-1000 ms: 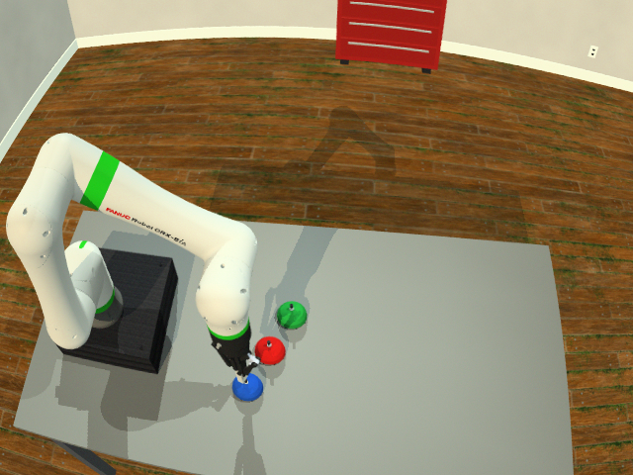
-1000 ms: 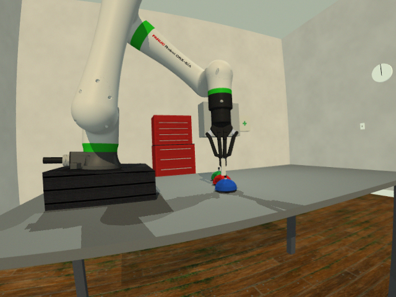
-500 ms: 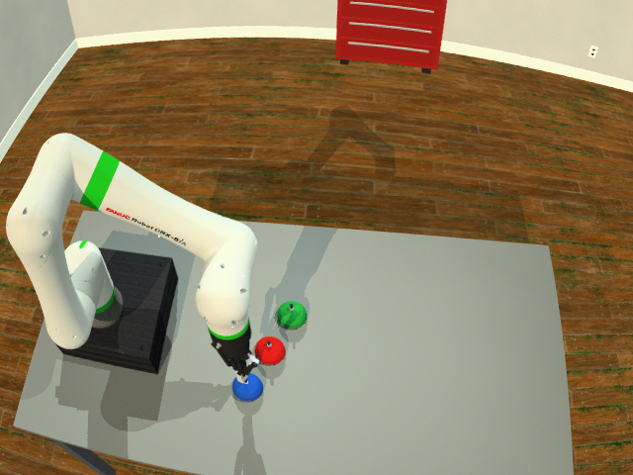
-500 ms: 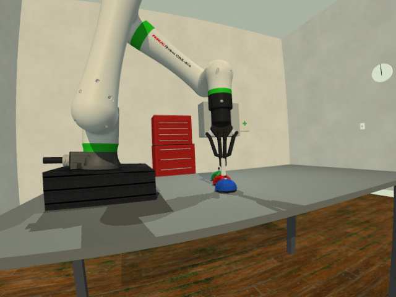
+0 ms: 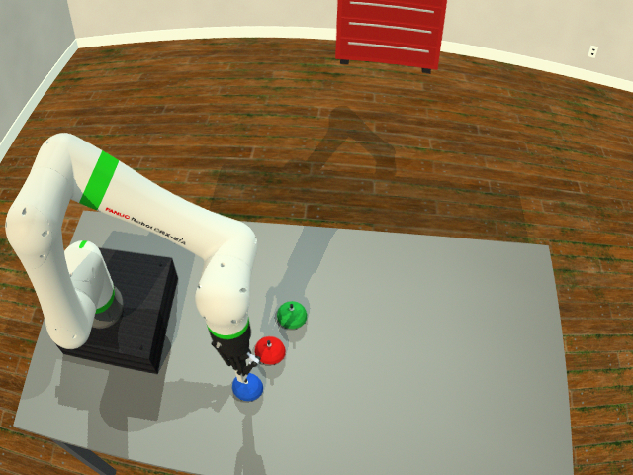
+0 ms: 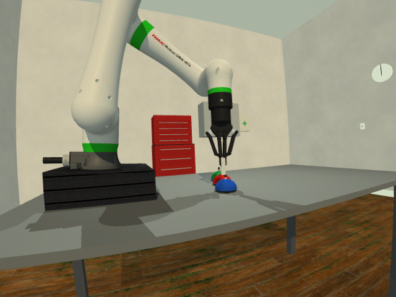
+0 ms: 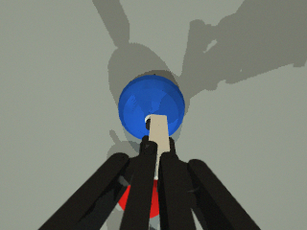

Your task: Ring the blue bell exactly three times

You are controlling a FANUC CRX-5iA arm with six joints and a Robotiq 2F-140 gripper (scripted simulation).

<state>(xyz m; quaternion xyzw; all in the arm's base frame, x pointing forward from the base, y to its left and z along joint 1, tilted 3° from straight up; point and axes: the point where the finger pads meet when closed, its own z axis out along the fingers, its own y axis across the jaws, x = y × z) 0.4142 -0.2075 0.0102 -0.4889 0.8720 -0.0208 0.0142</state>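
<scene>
Now: hand 10 mm short of the blue bell and 60 mm above it. Round my hand: red bell (80 mm ahead, 110 mm to the left, 60 mm below); green bell (140 mm ahead, 220 mm to the left, 60 mm below).
</scene>
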